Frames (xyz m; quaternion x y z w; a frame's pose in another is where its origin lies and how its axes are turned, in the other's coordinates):
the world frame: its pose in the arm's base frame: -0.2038 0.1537 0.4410 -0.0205 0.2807 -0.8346 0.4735
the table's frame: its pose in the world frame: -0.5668 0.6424 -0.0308 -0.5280 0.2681 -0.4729 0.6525
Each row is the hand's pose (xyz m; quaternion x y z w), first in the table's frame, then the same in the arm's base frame.
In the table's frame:
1: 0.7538 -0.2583 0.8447 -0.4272 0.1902 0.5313 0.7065
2: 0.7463 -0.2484 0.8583 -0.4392 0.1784 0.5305 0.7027
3: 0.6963 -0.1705 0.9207 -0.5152 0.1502 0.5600 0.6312
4: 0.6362 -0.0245 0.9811 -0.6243 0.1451 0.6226 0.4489
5: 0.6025 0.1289 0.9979 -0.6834 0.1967 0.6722 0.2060
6: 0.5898 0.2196 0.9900 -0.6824 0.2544 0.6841 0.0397
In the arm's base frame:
1: 0.0236 -0.5357 0.6784 -0.4643 -0.8498 0.2496 0.0035
2: 0.0251 -0.5472 0.6642 0.4591 0.8564 -0.2362 0.0033
3: 0.0300 -0.5945 0.5632 0.4887 0.8609 -0.1353 0.0419
4: 0.0120 -0.6287 0.3986 0.5821 0.8057 0.0498 0.0973
5: -0.0311 -0.6198 0.2469 0.7031 0.6624 0.2281 0.1217
6: -0.0623 -0.5972 0.1634 0.7766 0.5307 0.3195 0.1151

